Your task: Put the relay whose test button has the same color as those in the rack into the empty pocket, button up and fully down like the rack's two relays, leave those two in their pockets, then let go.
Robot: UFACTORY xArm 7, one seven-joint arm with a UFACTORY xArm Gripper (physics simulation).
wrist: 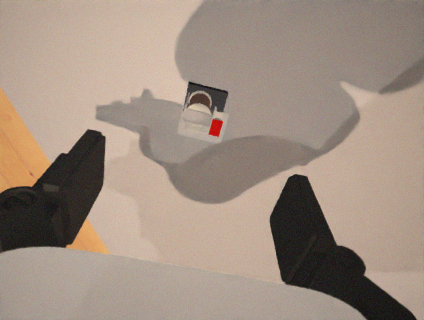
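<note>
A relay [203,113] with a clear housing, a dark base, a brown coil and a red test button [216,127] is at the upper middle of the wrist view, on the pale surface. Its red button faces the camera. My gripper [195,178] is wide open, with one black finger at the left and one at the right. The relay is beyond the fingertips and apart from both fingers. The rack, its two relays and the empty pocket do not show in this view.
The pale surface [210,235] carries large shadows of the arm and gripper around the relay. A light wooden area [17,150] shows at the left edge, past the pale surface's edge and partly behind the left finger.
</note>
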